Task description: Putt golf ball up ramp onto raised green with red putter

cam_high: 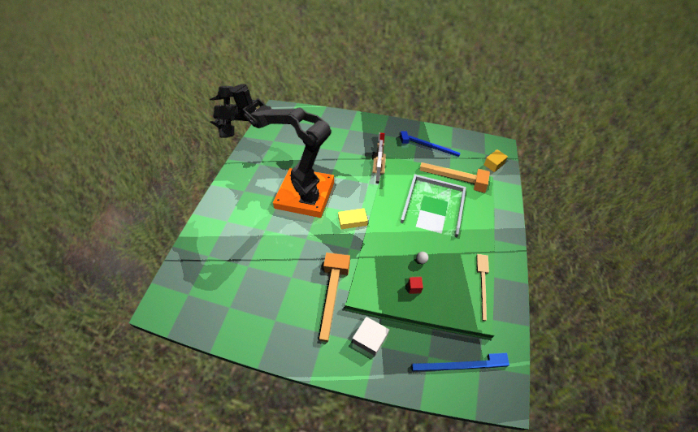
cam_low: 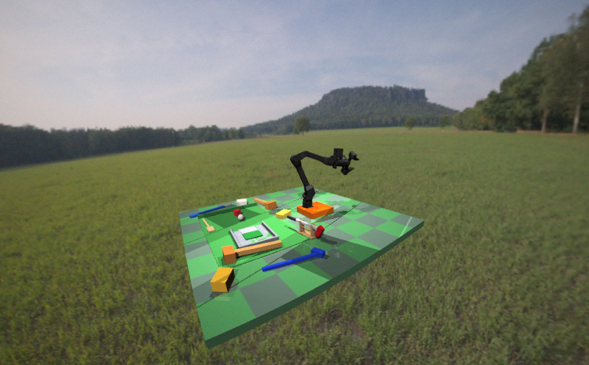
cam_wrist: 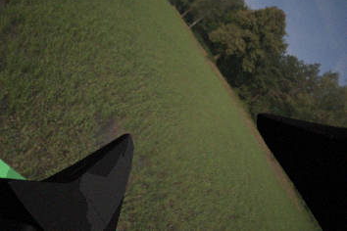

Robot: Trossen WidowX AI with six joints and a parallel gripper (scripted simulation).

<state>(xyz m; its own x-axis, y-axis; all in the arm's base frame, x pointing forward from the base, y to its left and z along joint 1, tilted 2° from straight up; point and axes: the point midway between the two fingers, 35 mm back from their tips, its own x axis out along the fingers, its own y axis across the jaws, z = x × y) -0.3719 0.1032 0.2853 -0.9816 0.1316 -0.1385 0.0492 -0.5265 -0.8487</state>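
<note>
My gripper tip is now 63 cm short of the red putter, 17 cm to the right of it and 25 cm above it. From my gripper tip the other things lie so: white golf ball: 87 cm ahead, 25 cm to the right, 29 cm below; red cube: 86 cm ahead, 37 cm to the right, 29 cm below; white block: 75 cm ahead, 57 cm to the right, 29 cm below.
</note>
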